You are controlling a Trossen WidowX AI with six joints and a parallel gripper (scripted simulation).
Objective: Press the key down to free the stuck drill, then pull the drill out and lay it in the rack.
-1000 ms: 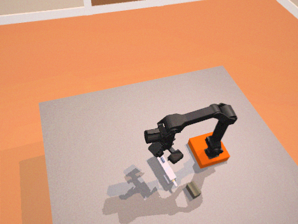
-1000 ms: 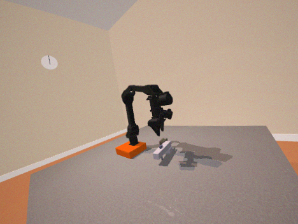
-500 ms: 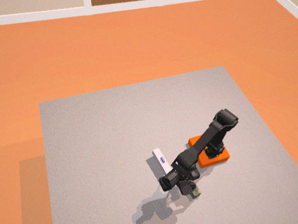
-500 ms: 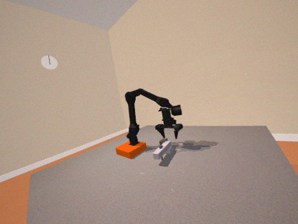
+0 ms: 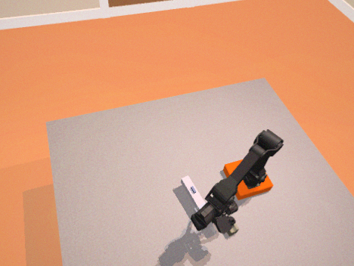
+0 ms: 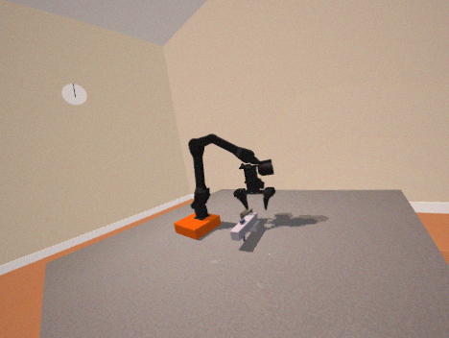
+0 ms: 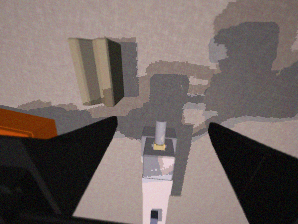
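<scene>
Right now my gripper tip is 1 cm short of the yellow drill, 7 cm to the left of it and 1 cm above it. Round my gripper tip: blue key: 2 cm ahead, 15 cm to the right, 1 cm below; then box-like rack: 8 cm behind, 3 cm to the left, 5 cm below.
</scene>
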